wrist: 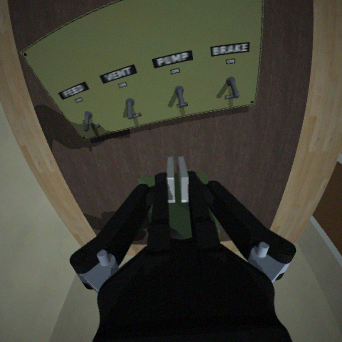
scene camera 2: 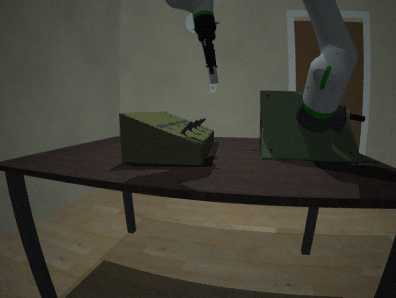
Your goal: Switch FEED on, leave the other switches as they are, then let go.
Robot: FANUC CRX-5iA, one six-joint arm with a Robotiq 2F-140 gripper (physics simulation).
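Places are measured from the arm's base along level axes (x down, y right, z back), in millimetres.
Pixels of known places: gripper, fingertip midpoint: (wrist: pixel 175 166) (scene camera 2: pixel 214 82); arm's base, origin of the base link: (scene camera 2: pixel 314 117).
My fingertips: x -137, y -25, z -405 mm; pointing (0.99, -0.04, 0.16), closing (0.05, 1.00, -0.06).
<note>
For each thing: its top centre in the pictures, then the offset to it from my fingertips. Level surfaces: height alone.
- FEED, middle of its top: (wrist: pixel 82 124) dx +151, dy -228, dz -20 mm
- VENT, middle of its top: (wrist: pixel 126 111) dx +151, dy -111, dz -48 mm
- PUMP, middle of its top: (wrist: pixel 180 98) dx +151, dy +5, dz -77 mm
- BRAKE, middle of its top: (wrist: pixel 236 88) dx +151, dy +122, dz -105 mm
- brown table, its level: dx +278 mm
The olive switch box (scene camera 2: pixel 160 145) (wrist: pixel 195 30) stands on the table. In the wrist view its sloped face carries four levers: FEED (wrist: pixel 87 121) at the far left, then VENT (wrist: pixel 130 108), PUMP (wrist: pixel 180 96) and BRAKE (wrist: pixel 233 87). ON labels are above them. In the scene view the levers (scene camera 2: pixel 194 127) lean alike toward the low edge of the face; which is FEED cannot be told there. My gripper (scene camera 2: pixel 213 82) (wrist: pixel 175 166) is shut with a narrow empty gap between its fingertips. It hangs well above the box's low edge, touching no lever.
A dark green sloped housing (scene camera 2: pixel 282 132) (wrist: pixel 180 220) stands on the brown table (scene camera 2: pixel 240 175) (wrist: pixel 200 142), partly behind the fingers in the wrist view. The arm's thick grey link (scene camera 2: pixel 325 90) is in front of this housing in the scene view. A door (scene camera 2: pixel 304 45) is behind.
</note>
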